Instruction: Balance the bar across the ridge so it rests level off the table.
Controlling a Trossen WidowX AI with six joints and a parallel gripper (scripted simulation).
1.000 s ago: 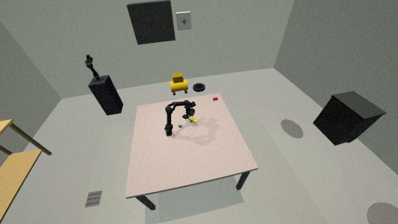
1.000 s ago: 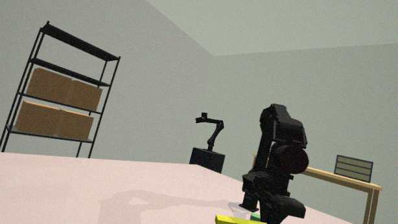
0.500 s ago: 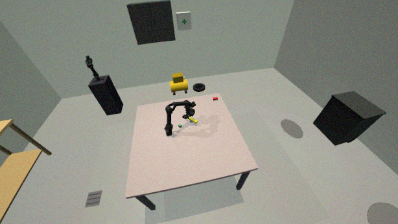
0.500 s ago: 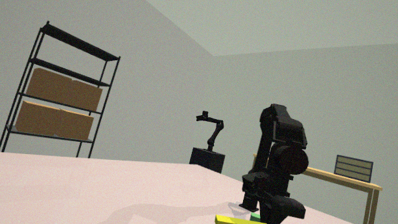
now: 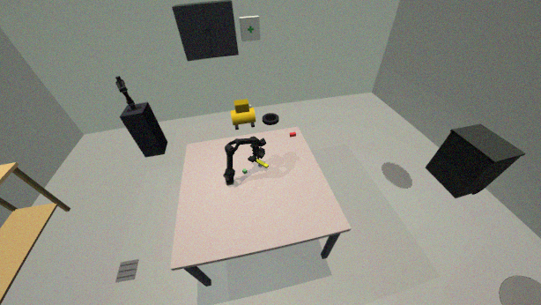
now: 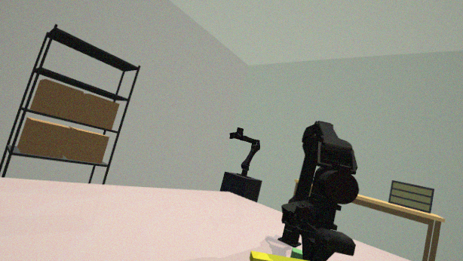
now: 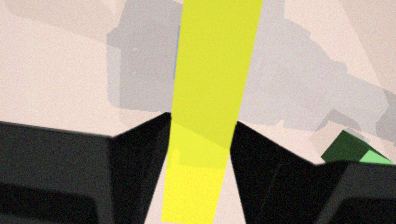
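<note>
The long yellow bar lies 2 cm to the right of my gripper tip and 2 cm ahead of it. From my gripper tip the other things lie so: green ridge block (13 cm behind, 7 cm to the right, 4 cm below); then red block (46 cm ahead, 34 cm to the left, 4 cm below).
</note>
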